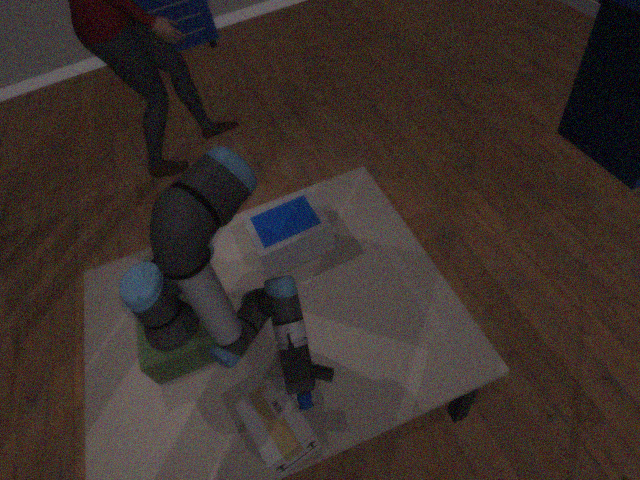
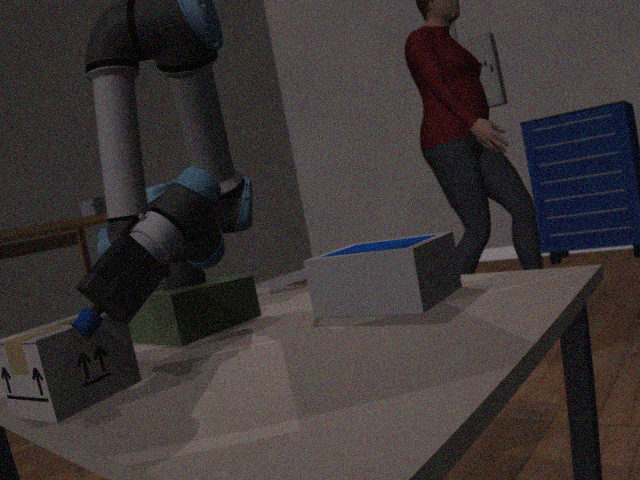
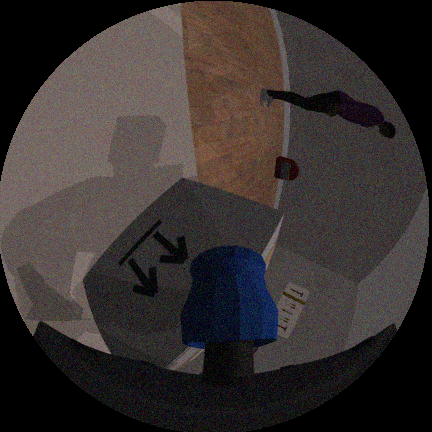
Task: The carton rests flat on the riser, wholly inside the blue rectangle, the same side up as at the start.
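Where they show: hand, tool point: (image 1: 306, 406) (image 2: 80, 331) (image 3: 228, 273); arm's base, link origin: (image 1: 173, 327) (image 2: 173, 285).
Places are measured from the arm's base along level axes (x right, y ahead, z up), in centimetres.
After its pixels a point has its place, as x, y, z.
The carton (image 1: 281, 436) {43.6, 14.4, 1.4} (image 2: 77, 369) {41.5, 20.9, -4.8} (image 3: 169, 225) {41.5, 20.9, -6.1} is a grey-white box with black up-arrows on its sides and tape on top. It stands at the table's front corner, near the edge. My blue suction cup (image 1: 305, 400) (image 2: 87, 320) (image 3: 229, 296) is tilted over the carton's top, close to one upper edge. I cannot tell whether it touches. Nothing hangs from it. The riser (image 1: 315, 248) {-5.5, 49.5, -6.5} (image 2: 371, 289) {-5.7, 46.5, -5.7} is a grey block at the far side of the table. The blue rectangle (image 1: 285, 220) {-15.8, 45.1, 1.2} (image 2: 379, 245) {-16.6, 44.7, 1.2} on its top is bare.
The arm's green base block (image 1: 170, 361) {9.3, -4.0, -0.8} (image 2: 196, 310) {6.1, 11.9, -4.7} stands between the carton and the riser. A person in a red top (image 1: 150, 67) (image 2: 454, 103) (image 3: 334, 102) walks behind the table (image 1: 388, 320) {27.6, 55.3, -10.8} (image 2: 361, 392) {30.8, 61.4, -10.8}. A blue cabinet (image 2: 584, 175) stands at the wall.
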